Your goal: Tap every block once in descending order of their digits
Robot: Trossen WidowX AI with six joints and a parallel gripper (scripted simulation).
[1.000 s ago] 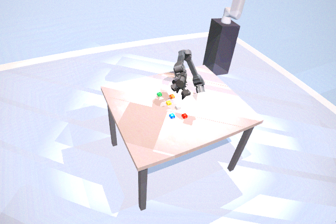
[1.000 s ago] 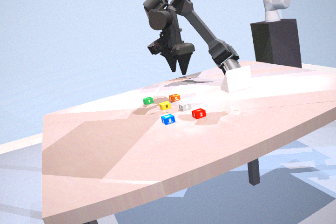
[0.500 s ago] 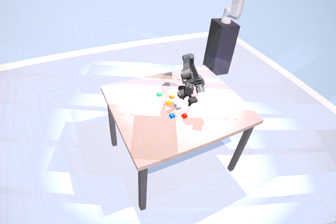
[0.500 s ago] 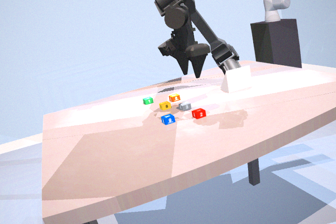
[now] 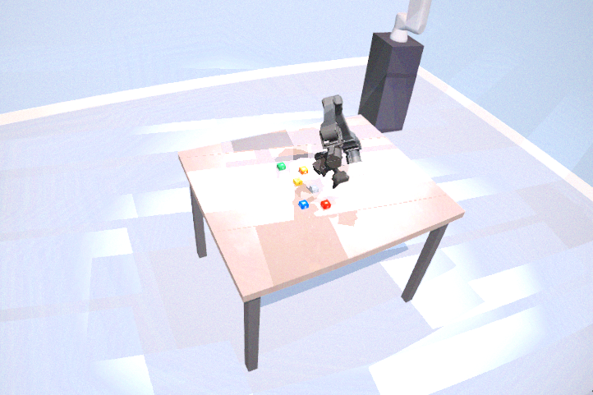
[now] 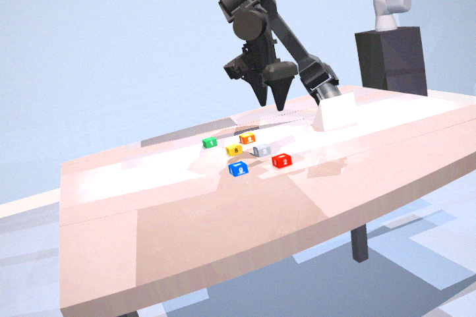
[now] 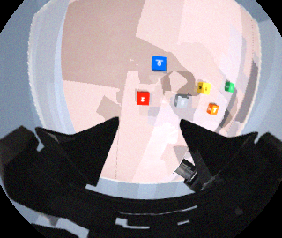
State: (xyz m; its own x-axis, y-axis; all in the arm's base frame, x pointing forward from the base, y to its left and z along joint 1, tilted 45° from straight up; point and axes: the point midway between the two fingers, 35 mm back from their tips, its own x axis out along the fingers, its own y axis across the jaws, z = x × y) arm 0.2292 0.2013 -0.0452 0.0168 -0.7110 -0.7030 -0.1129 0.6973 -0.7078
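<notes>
Now: gripper tip 12 cm above the blue block, 9 cm short of it and 2 cm to the left of it. Also, from my gripper tip: grey block (12 cm below, 10 cm to the right, 1 cm ahead); then red block (12 cm below, 1 cm to the left); then yellow block (17 cm to the right, 12 cm below, 6 cm ahead).
</notes>
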